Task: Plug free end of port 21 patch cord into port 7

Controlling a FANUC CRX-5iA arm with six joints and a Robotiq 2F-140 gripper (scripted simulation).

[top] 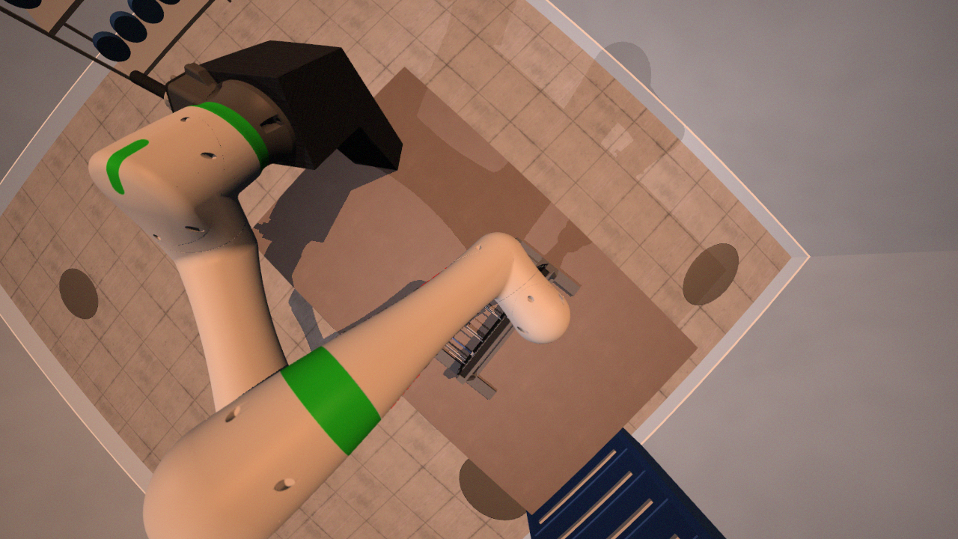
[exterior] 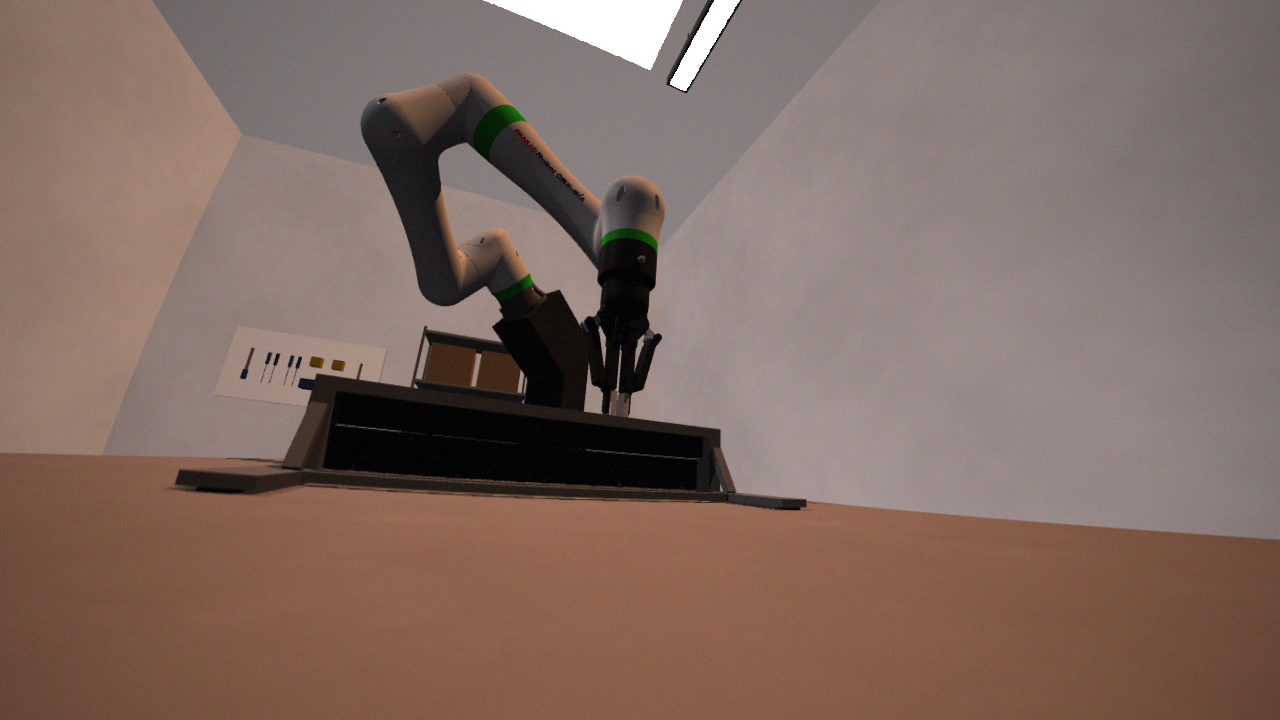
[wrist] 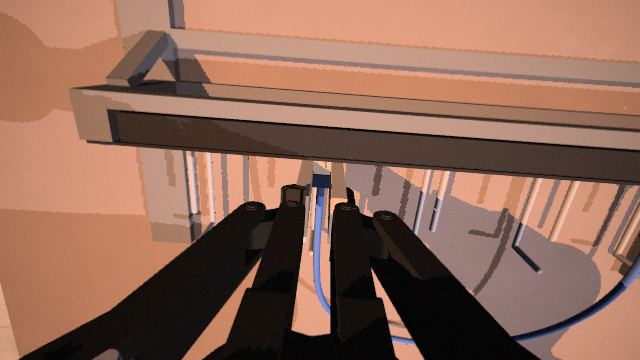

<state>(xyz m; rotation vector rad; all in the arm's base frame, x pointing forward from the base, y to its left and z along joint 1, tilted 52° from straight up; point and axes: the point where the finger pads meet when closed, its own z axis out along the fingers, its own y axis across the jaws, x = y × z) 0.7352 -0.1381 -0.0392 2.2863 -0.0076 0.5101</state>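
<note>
The plug is 1 cm ahead of my hand and 3 cm below it.
</note>
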